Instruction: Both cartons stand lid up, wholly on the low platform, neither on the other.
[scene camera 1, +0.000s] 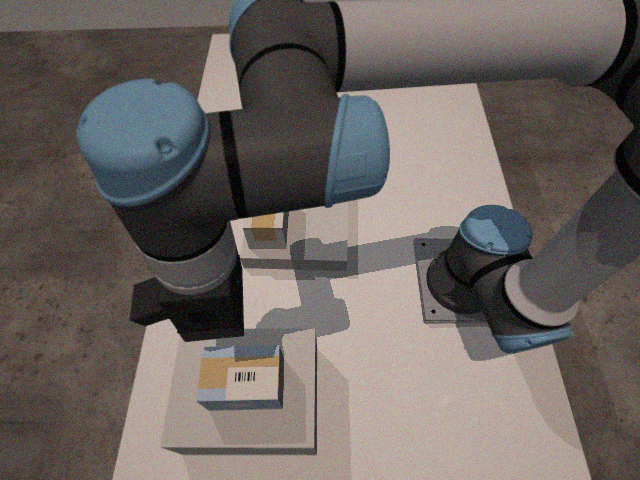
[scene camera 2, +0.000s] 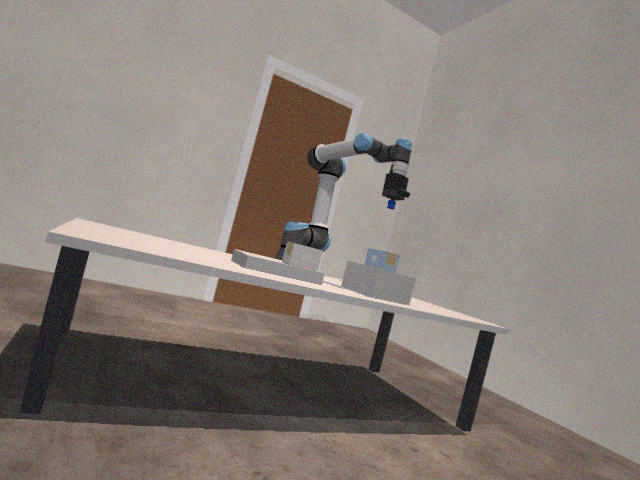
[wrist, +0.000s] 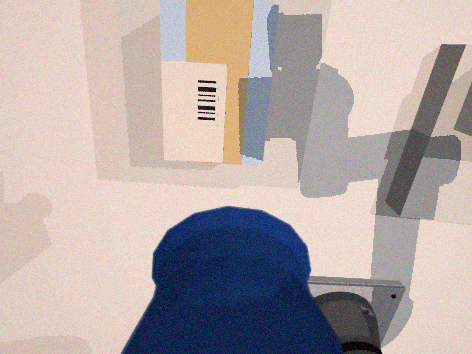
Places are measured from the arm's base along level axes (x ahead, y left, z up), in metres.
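Pixels of known places: hand at its tool point: (scene camera 2: 390, 208) (wrist: 231, 274); arm's base at its link origin: (scene camera 1: 460, 282) (wrist: 333, 320).
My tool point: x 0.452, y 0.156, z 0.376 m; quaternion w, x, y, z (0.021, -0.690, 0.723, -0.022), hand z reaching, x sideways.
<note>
For each thing: its top centre in the pictures, then the offset to it from my tool point. Level surfaces: height alone.
- blue carton at its top centre: (wrist: 216, 88) (scene camera 1: 239, 372) (scene camera 2: 383, 251) dy +0.009, dx +0.016, dz -0.196 m
- high platform at its top centre: (wrist: 219, 69) (scene camera 1: 242, 383) (scene camera 2: 380, 268) dy +0.008, dx +0.024, dz -0.273 m
- white carton at its top centre: (scene camera 1: 264, 203) (scene camera 2: 304, 245) dy -0.361, dx -0.053, dz -0.258 m
- low platform at its top centre: (scene camera 1: 298, 201) (scene camera 2: 278, 260) dy -0.419, dx -0.129, dz -0.345 m
- table at its surface level: dz -0.393 m
The blue carton (scene camera 1: 240, 382) (scene camera 2: 381, 259) (wrist: 194, 115) stands on the high platform (scene camera 1: 299, 418) (scene camera 2: 377, 283) (wrist: 107, 125), its face with orange tape and barcode label up. The white carton (scene camera 1: 264, 236) (scene camera 2: 305, 256) stands on the low platform (scene camera 1: 330, 224) (scene camera 2: 258, 262) (wrist: 442, 75), tape stripe up; the arm hides its rear part in scene camera 1. My blue suction cup (scene camera 2: 391, 205) (wrist: 230, 260) is open, holds nothing and hangs well above the blue carton. The black tool body (scene camera 1: 211, 310) hides the cup in scene camera 1.
The robot base (scene camera 1: 454, 284) (wrist: 345, 310) is bolted to the table (scene camera 1: 429, 403) (scene camera 2: 155, 248) on the right in scene camera 1. The two platforms stand apart, with a gap of table between them. Arm shadows cross the table and both platforms.
</note>
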